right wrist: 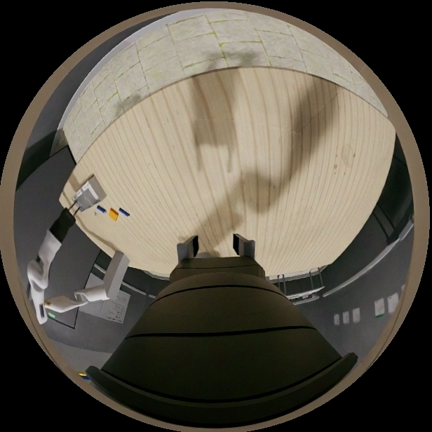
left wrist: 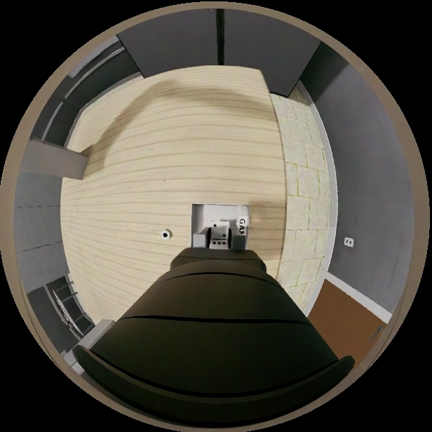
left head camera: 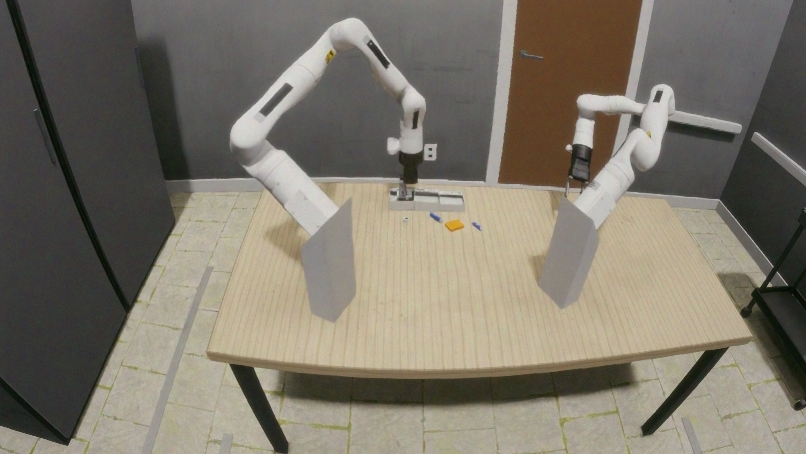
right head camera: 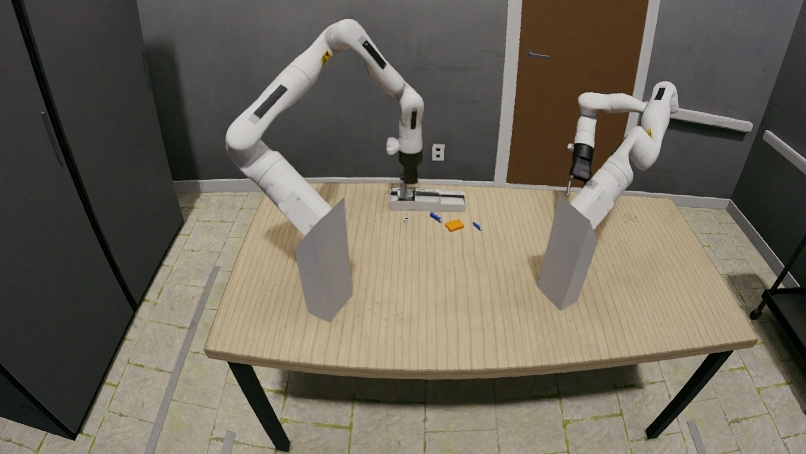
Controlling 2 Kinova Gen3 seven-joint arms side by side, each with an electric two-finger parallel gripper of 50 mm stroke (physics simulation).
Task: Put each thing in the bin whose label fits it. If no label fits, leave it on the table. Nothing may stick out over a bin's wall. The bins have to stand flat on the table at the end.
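Places are measured from the left arm's base along level axes (x back, y right, z up), in centimetres.
Pixels of known places: left gripper, between the fingertips: (left head camera: 402, 194) (right head camera: 403, 194); right gripper, between the fingertips: (left head camera: 573, 198).
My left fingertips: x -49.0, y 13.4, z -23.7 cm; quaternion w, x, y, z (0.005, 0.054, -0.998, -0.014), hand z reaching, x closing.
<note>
For each thing: its middle in the pictures, then the offset to it from my left fingertips. Level surfaces: height alone.
- small white piece with a black dot, middle of its body: (right head camera: 406, 219) (left head camera: 406, 219) dx +9.4, dy +2.2, dz -3.2 cm
- orange block, middle of its body: (right head camera: 454, 225) (left head camera: 454, 225) dx +10.3, dy +17.8, dz -3.1 cm
- wooden table, height of its surface: dz -3.6 cm
A row of grey-white bins (left head camera: 426, 206) (right head camera: 426, 206) (right wrist: 99, 187) stands at the table's back. The left bin's label partly shows as "GA" in the left wrist view. My left gripper (left head camera: 403, 195) (left wrist: 219, 234) is shut on a white domino (left wrist: 218, 229) with black dots, low inside that left bin. A small white piece with a black dot (left head camera: 405, 219) (right head camera: 405, 219) (left wrist: 166, 234), a blue piece (left head camera: 434, 217) (right head camera: 435, 217) (right wrist: 101, 209), an orange block (left head camera: 454, 225) (right head camera: 454, 225) (right wrist: 113, 214) and another blue piece (left head camera: 477, 226) (right head camera: 477, 226) (right wrist: 124, 212) lie before the bins. My right gripper (right wrist: 215, 241) is open and empty, far right.
The wooden table (left head camera: 439, 315) (right head camera: 439, 315) carries both arms' grey mounts (left head camera: 332, 270) (left head camera: 568, 259). The wall (left head camera: 315, 101) rises close behind the bins. The left arm arches high over the table's left part. The right arm is folded above its mount.
</note>
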